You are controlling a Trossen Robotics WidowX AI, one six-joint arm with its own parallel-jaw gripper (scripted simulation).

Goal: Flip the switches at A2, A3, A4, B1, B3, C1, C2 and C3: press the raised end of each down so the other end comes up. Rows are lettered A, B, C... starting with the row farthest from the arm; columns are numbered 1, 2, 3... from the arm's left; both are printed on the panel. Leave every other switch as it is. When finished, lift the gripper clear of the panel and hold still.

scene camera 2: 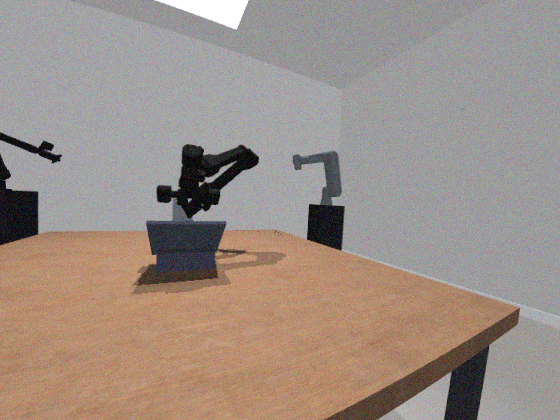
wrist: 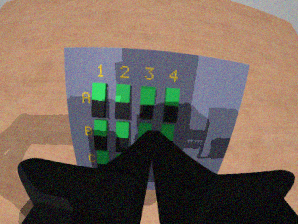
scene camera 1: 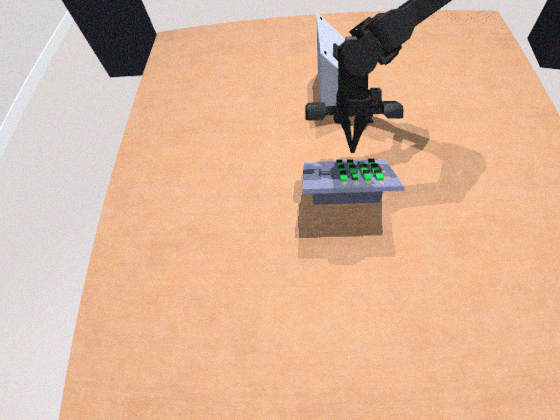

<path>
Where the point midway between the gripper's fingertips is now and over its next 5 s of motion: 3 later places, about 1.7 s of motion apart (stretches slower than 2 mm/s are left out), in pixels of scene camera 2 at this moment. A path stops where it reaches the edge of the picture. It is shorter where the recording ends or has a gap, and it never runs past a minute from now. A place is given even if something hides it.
My gripper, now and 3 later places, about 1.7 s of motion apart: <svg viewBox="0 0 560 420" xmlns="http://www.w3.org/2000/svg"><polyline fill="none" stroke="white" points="189,217 182,228 182,215 206,234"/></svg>
</path>
